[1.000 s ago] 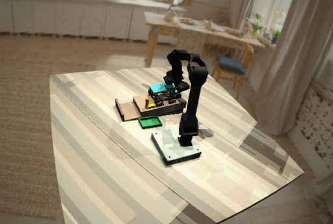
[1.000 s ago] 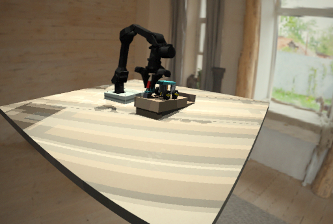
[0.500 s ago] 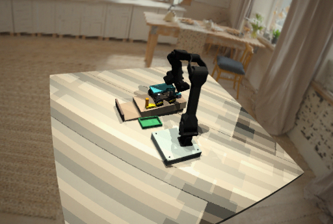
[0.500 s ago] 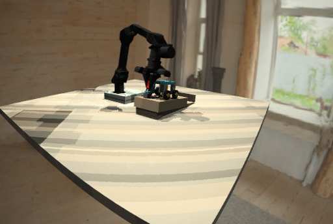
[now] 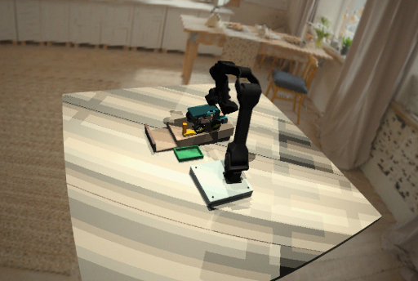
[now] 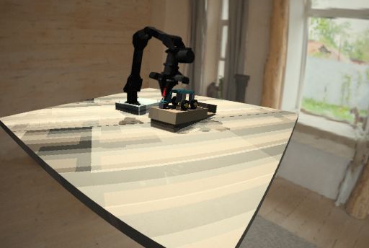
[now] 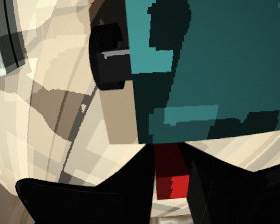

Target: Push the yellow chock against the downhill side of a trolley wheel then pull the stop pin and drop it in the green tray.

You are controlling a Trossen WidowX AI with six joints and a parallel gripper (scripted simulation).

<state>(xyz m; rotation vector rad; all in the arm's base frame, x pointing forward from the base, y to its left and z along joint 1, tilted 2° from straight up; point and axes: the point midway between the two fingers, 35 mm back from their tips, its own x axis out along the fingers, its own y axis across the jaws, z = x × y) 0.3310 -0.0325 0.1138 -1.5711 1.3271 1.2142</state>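
The green tray is 18 cm to the left of my gripper tip, 15 cm below it and 14 cm behind it. Round my gripper tip: brown ramp: 10 cm to the left, 9 cm below; teal trolley: 10 cm to the left, 3 cm below; red-headed stop pin: right at my gripper tip.
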